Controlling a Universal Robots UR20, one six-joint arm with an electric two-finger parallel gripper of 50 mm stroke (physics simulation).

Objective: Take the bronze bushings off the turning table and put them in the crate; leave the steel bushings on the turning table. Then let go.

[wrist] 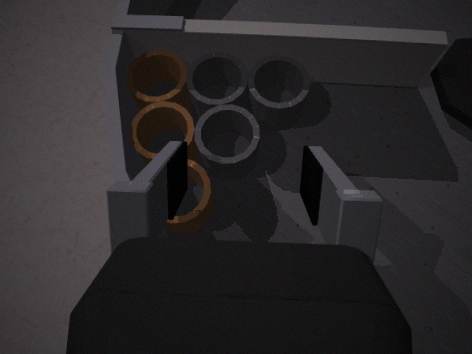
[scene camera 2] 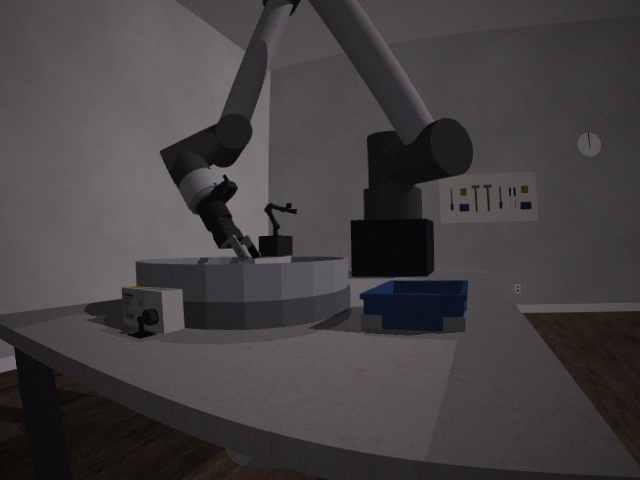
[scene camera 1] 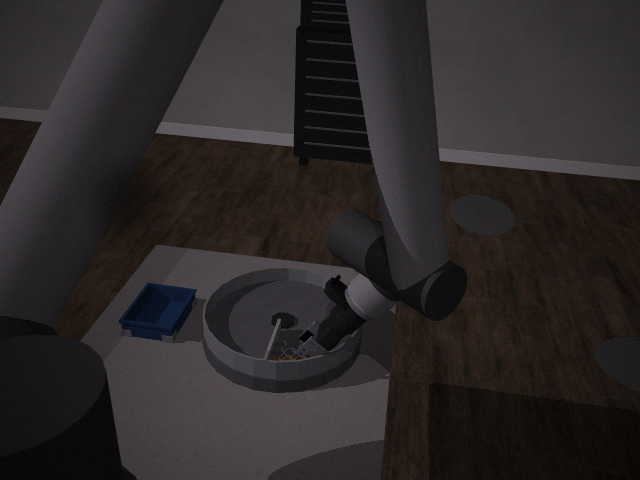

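Seen in the pictures: gripper, fingertip midpoint: [wrist: 244, 167] [scene camera 2: 251, 258] [scene camera 1: 300, 347]; arm's base, link origin: [scene camera 2: 393, 220].
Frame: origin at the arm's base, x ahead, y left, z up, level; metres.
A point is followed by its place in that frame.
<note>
Three bronze bushings [wrist: 151, 120] @(x 0.693, y -0.072, z -0.149 m) [scene camera 1: 290, 358] @(x 0.716, y -0.082, z -0.143 m) stand in a row along the rim wall of the turning table [scene camera 1: 248, 365] @(x 0.665, y 0.007, z -0.149 m) [scene camera 2: 258, 297] @(x 1.008, y 0.157, z -0.173 m) [wrist: 370, 155] @(x 0.812, y -0.063, z -0.165 m). Three steel bushings [wrist: 227, 161] @(x 0.738, y -0.091, z -0.140 m) stand beside them, two along the pale bar. My gripper [wrist: 244, 167] @(x 0.748, y -0.097, z -0.128 m) [scene camera 1: 303, 343] @(x 0.748, y -0.097, z -0.128 m) [scene camera 2: 249, 252] @(x 0.748, y -0.097, z -0.128 m) is open and tilted, its fingers reaching inside the rim. In the wrist view the left finger covers part of the nearest bronze bushing [wrist: 204, 187] @(x 0.730, y -0.106, z -0.140 m); no bushing is held between the fingers. The blue crate [scene camera 1: 149, 329] @(x 0.748, y 0.324, z -0.185 m) [scene camera 2: 413, 310] @(x 0.925, y 0.356, z -0.190 m) stands beside the turning table, and no bushing shows in it.
The pale bar [scene camera 1: 272, 338] @(x 0.751, y -0.022, z -0.124 m) [wrist: 310, 31] @(x 0.766, y -0.021, z -0.125 m) runs from near the dark hub [scene camera 1: 283, 320] @(x 0.871, y -0.009, z -0.157 m) [wrist: 456, 85] @(x 0.855, y -0.014, z -0.157 m) to the rim, behind the bushings in the wrist view. A white box [scene camera 2: 168, 310] @(x 1.109, y 0.076, z -0.187 m) with a small dark device [scene camera 2: 149, 316] @(x 1.135, y 0.066, z -0.193 m) stands by the turning table. The arm's wrist leans over the rim.
</note>
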